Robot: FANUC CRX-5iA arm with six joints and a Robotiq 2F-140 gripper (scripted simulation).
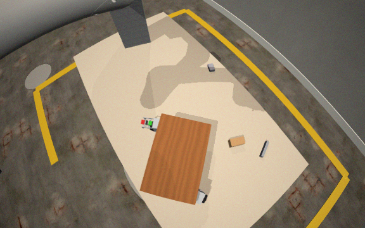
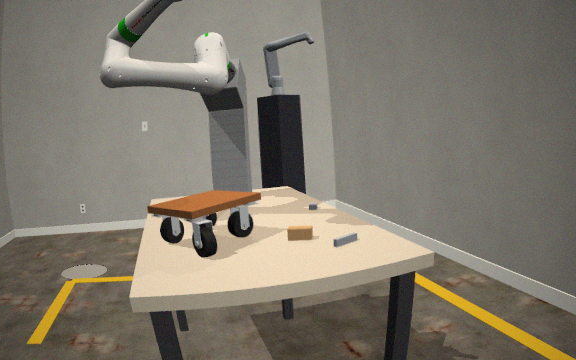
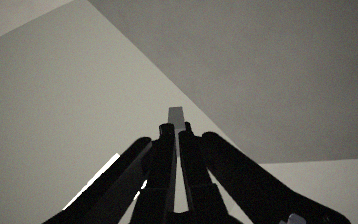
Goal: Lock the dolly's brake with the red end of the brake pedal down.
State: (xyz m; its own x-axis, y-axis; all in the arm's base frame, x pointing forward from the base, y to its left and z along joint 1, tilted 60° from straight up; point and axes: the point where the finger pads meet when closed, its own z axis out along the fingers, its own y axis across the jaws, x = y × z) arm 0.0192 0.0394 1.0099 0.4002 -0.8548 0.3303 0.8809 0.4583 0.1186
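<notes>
Right now the brake pedal is 32 cm behind my hand, 29 cm to the left of it and 101 cm below it. Round my hand: small grey block (18 cm behind, 74 cm to the left, 108 cm below); dark grey bar (22 cm ahead, 42 cm to the left, 108 cm below); tan block (7 cm ahead, 40 cm to the left, 107 cm below).
</notes>
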